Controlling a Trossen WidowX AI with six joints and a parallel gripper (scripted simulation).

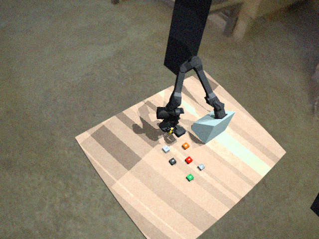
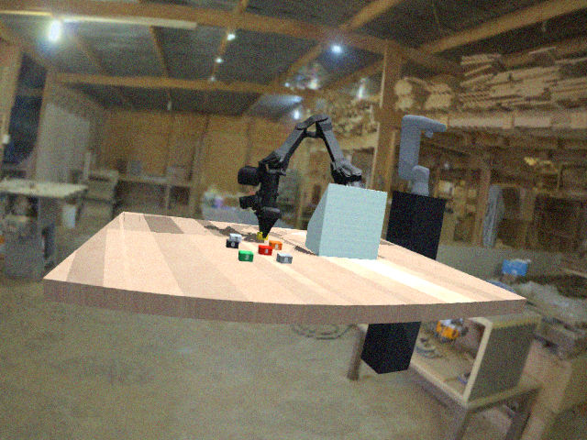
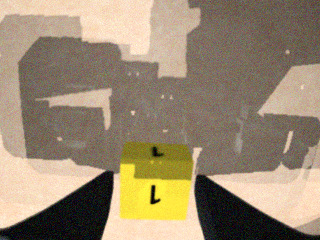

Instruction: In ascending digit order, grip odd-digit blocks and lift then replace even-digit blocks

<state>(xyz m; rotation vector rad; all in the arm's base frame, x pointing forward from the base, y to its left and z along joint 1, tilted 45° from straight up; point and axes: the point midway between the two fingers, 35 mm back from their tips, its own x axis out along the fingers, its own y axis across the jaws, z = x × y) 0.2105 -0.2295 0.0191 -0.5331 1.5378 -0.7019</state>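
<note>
Now: gripper tip right at the yellow block. Round my gripper tip: black block: 16 cm to the left, 13 cm ahead; orange block: 14 cm to the left; whitish block: 11 cm ahead, 8 cm to the left.
</note>
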